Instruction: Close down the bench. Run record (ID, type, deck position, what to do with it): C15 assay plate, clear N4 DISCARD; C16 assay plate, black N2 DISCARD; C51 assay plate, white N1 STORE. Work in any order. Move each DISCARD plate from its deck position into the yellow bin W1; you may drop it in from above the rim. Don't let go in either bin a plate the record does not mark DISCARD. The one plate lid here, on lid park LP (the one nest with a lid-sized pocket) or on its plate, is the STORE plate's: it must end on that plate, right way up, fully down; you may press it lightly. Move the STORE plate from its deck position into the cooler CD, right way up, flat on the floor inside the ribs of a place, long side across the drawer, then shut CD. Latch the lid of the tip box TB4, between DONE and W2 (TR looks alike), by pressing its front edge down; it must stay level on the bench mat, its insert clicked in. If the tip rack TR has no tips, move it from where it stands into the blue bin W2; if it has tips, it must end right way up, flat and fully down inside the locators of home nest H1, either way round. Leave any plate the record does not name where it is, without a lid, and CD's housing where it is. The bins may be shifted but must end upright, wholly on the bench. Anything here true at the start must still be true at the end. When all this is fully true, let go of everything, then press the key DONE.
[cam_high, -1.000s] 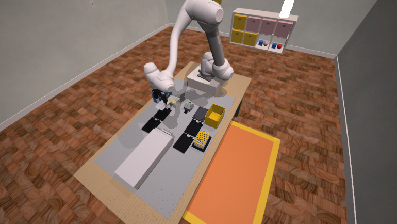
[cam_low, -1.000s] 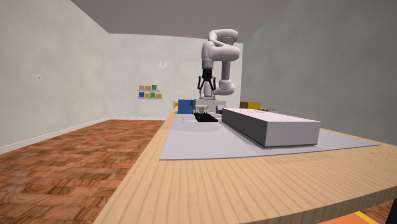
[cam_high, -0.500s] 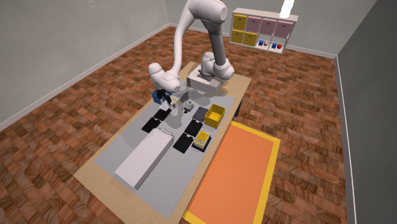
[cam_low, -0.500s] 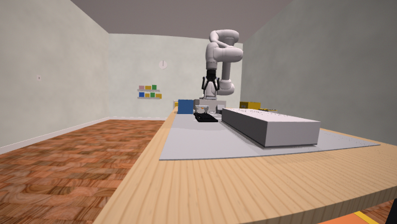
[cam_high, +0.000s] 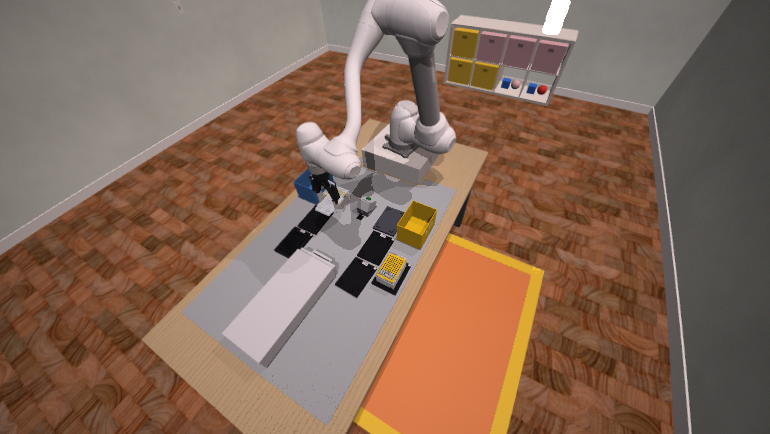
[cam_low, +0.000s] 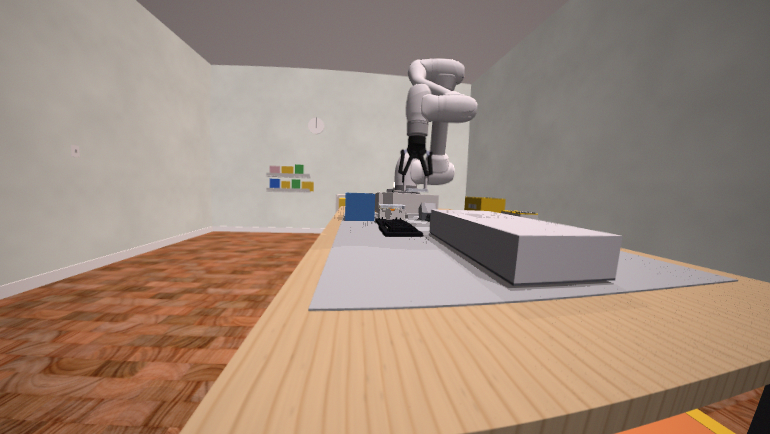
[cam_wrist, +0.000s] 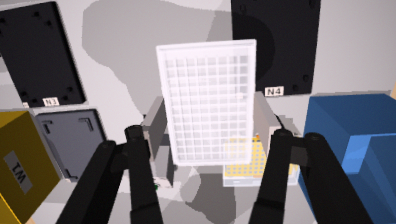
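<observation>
My gripper is now 390 mm to the right of the yellow bin W1, 200 mm past it and 130 mm above it. From my hand the other things lie so: black nest N4 (160 mm below, 90 mm to the right, 50 mm ahead); then tip box TB4 (120 mm below, 120 mm behind, 90 mm to the right); then pale plate (20 mm below).
</observation>
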